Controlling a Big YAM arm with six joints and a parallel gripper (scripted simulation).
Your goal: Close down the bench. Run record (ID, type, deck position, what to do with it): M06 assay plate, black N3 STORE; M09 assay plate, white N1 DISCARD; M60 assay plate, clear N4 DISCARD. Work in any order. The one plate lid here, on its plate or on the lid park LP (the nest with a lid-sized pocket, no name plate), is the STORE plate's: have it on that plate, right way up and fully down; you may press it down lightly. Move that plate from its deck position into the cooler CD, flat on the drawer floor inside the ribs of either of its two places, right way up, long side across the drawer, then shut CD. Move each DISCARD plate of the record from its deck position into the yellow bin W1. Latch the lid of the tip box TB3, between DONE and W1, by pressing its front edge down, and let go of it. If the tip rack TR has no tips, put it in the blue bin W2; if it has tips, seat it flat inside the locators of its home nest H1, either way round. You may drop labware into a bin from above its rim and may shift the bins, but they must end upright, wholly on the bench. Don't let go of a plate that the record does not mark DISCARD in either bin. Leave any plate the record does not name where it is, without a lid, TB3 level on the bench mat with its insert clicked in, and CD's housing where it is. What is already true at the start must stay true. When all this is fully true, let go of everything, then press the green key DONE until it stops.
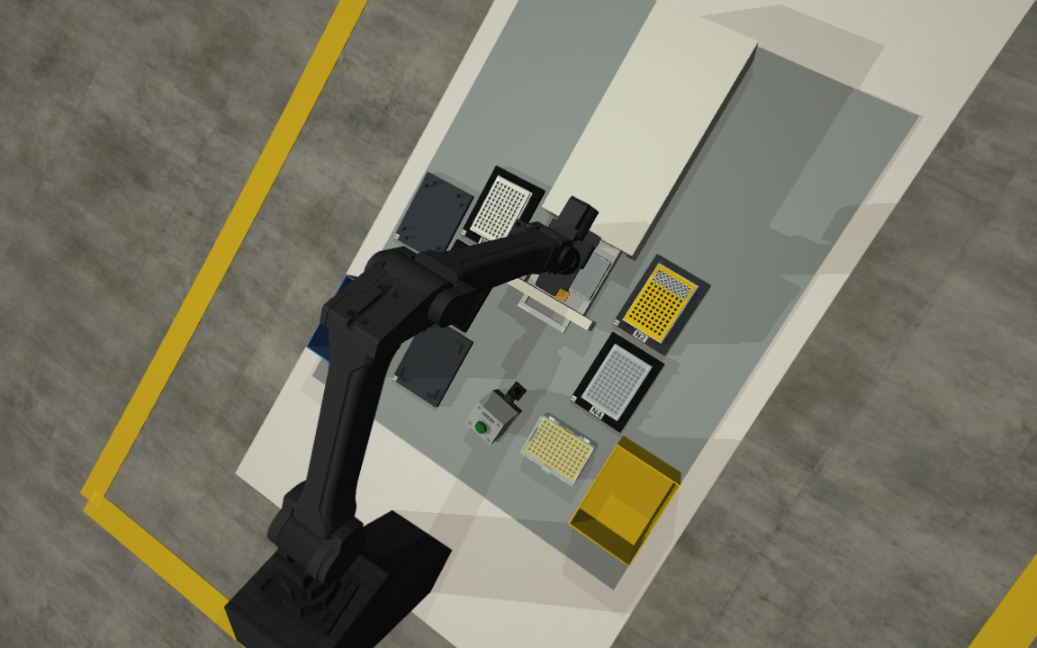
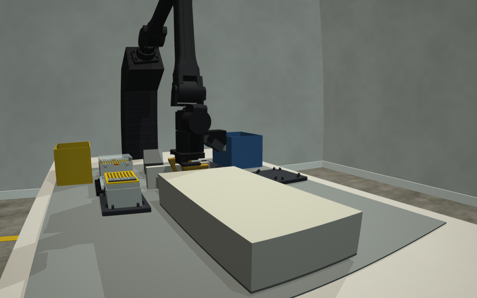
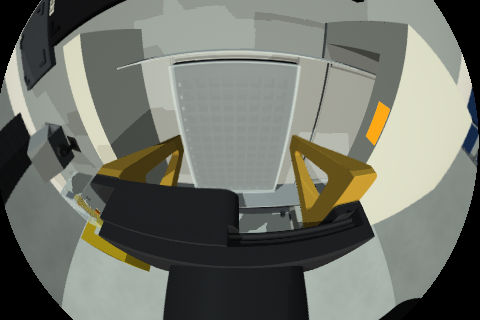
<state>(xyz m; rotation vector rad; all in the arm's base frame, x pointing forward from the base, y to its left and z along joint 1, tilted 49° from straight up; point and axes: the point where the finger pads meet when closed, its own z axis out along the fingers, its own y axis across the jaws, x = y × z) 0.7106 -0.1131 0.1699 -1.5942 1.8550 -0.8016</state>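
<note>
The clear plate lid lies right at my hand. Round my hand: cooler CD (150 mm ahead, 30 mm to the right); then cooler drawer (40 mm ahead, 10 mm to the right); then black plate (10 mm below).
</note>
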